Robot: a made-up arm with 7 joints. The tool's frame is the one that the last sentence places.
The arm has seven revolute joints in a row. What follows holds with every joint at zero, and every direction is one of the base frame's.
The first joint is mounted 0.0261 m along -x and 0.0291 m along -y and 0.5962 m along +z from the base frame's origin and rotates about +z.
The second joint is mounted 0.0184 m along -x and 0.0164 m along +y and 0.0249 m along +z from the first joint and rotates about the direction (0, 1, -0.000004).
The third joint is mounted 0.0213 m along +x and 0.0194 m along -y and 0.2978 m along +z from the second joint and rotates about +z.
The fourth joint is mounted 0.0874 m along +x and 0.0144 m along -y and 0.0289 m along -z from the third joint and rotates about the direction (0, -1, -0.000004).
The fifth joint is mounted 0.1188 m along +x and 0.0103 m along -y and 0.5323 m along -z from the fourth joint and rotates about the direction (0, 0.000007, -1).
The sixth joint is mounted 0.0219 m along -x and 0.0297 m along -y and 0.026 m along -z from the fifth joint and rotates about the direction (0, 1, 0.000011).
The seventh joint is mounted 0.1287 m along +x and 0.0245 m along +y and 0.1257 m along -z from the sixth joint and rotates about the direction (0, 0.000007, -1).
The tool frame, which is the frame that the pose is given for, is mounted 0.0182 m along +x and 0.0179 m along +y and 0.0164 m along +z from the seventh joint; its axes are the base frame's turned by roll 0, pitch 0 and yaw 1.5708 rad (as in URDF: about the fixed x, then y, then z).
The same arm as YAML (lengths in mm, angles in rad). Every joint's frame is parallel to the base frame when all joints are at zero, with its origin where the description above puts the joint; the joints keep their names.
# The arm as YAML. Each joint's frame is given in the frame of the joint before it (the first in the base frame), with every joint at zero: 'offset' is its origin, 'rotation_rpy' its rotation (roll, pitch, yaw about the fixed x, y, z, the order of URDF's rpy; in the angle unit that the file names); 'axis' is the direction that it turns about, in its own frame. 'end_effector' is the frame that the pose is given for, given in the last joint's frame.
length_unit: mm
angle_unit: rad
chain:
  - id: joint 1
    offset: [-26.1, -29.1, 596.2]
    rotation_rpy: [0.0, 0.0, 0.0]
    axis: [0.0, 0.0, 1.0]
  - id: joint 2
    offset: [-18.4, 16.4, 24.9]
    rotation_rpy: [0.0, 0.0, 0.0]
    axis: [0.0, 1.0, 0.0]
  - id: joint 3
    offset: [21.3, -19.4, 297.8]
    rotation_rpy: [0.0, 0.0, 0.0]
    axis: [0.0, 0.0, 1.0]
  - id: joint 4
    offset: [87.4, -14.4, -28.9]
    rotation_rpy: [0.0, 0.0, 0.0]
    axis: [0.0, -1.0, 0.0]
  - id: joint 5
    offset: [118.8, -10.3, -532.3]
    rotation_rpy: [0.0, 0.0, 0.0]
    axis: [0.0, 0.0, -1.0]
  - id: joint 6
    offset: [-21.9, -29.7, -26.0]
    rotation_rpy: [0.0, 0.0, 0.0]
    axis: [0.0, 1.0, 0.0]
  - id: joint 7
    offset: [128.7, 24.5, -125.7]
    rotation_rpy: [0.0, 0.0, 0.0]
    axis: [0.0, 0.0, -1.0]
end_effector:
  offset: [18.2, 17.9, 16.4]
  rotation_rpy: [0.0, 0.0, 1.5708]

